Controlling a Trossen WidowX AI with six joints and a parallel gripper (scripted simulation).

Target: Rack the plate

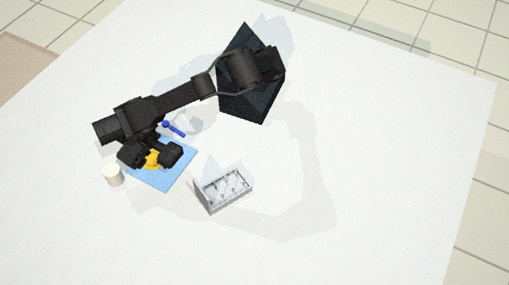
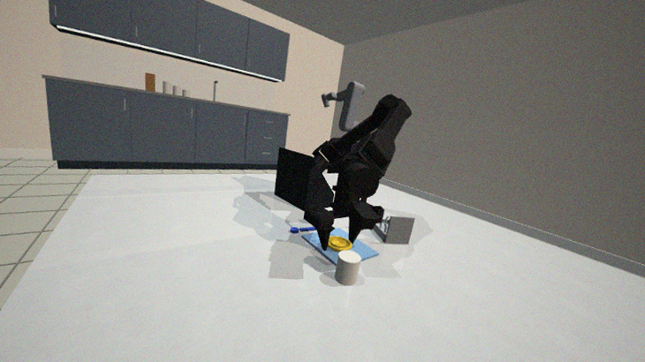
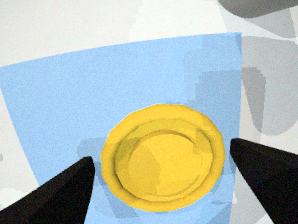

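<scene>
Right now my gripper tip is 10 mm below the yellow plate. Also, from my gripper tip: light blue mat 20 mm to the left, 10 mm below, 10 mm behind; then blue spoon 120 mm behind, 20 mm to the right, 10 mm below; then cream cup 90 mm ahead, 60 mm to the right, 20 mm above.
</scene>
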